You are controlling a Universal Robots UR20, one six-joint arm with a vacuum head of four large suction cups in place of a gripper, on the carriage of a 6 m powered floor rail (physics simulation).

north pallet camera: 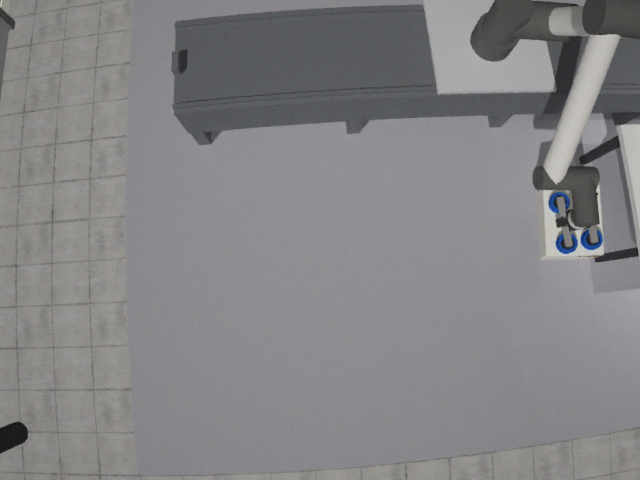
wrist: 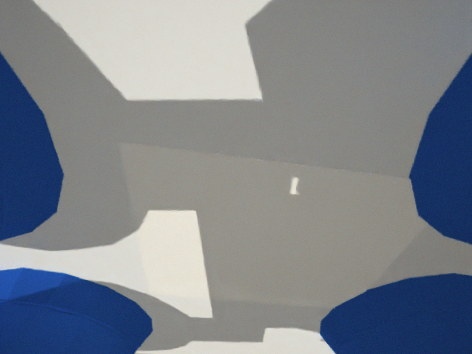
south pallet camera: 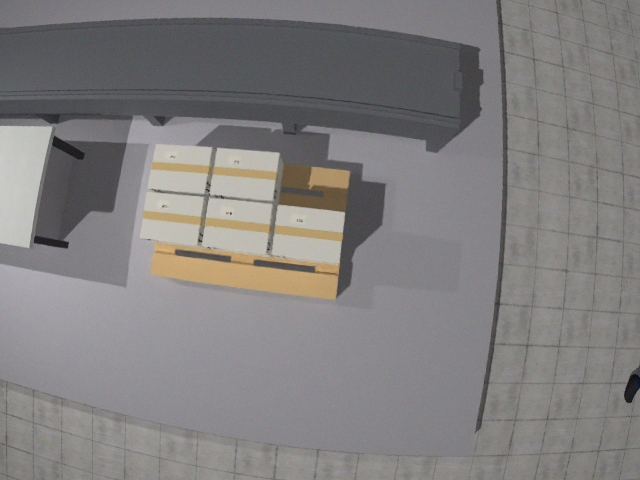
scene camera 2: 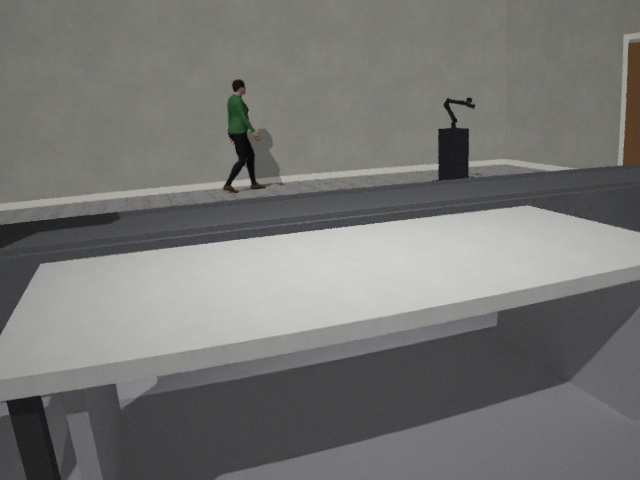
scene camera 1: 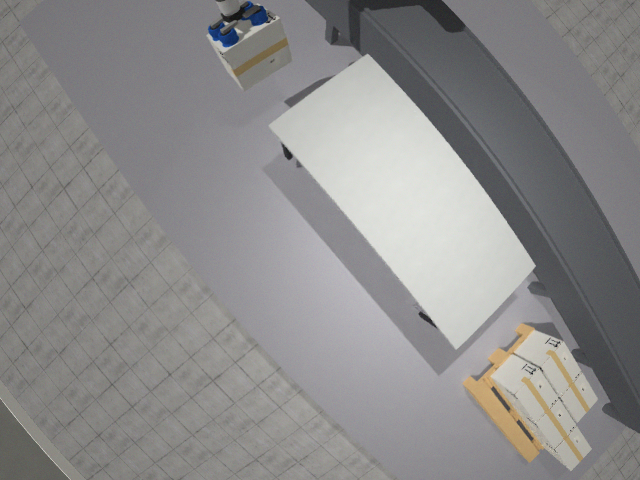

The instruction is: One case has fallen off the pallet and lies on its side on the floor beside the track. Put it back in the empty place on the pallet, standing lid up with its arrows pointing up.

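Pixels of known places: hand, tool point: [wrist: 235, 222] [scene camera 1: 241, 31]; arm's base, link origin: [north pallet camera: 490, 42].
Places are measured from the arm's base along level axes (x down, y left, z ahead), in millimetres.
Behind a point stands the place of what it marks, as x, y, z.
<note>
My vacuum head [scene camera 1: 237, 23] {-105, 244, 1074} [north pallet camera: 575, 222] {-105, 244, 1074} [wrist: 235, 200] {-105, 244, 1074} has its blue cups on a side wall of the white case [scene camera 1: 266, 62] {4, 432, 1056} [north pallet camera: 549, 227] {-82, 116, 1089} [wrist: 325, 235] {-120, 220, 1038} and holds it off the floor. In scene camera 1, the taped lid faces sideways, so the case is still on its side. The case hangs beyond the table's far end from the pallet. The wooden pallet [scene camera 1: 500, 416] {426, 3747, 1287} [south pallet camera: 242, 281] {427, 3922, 1309} carries several white cases [scene camera 1: 559, 413] {139, 3829, 931} [south pallet camera: 232, 240] {139, 3888, 1088}, lids and tape up. Its empty place [south pallet camera: 330, 178] {426, 4385, 613} is the corner nearest the track, at the right in the south pallet camera. The held case's underside is hidden.
A white table [scene camera 1: 403, 206] {40, 1624, 1006} [scene camera 2: 310, 284] {40, 1436, 1042} [south pallet camera: 20, 186] {40, 2384, 914} stands between the held case and the pallet, beside the dark track [scene camera 1: 516, 129] [north pallet camera: 305, 62] [south pallet camera: 258, 67]. The arm stands on the pale carriage [north pallet camera: 496, 77] {1, -6, 221}. A person in green [scene camera 2: 237, 116] and a black pedestal [scene camera 2: 453, 155] are beyond the track.
</note>
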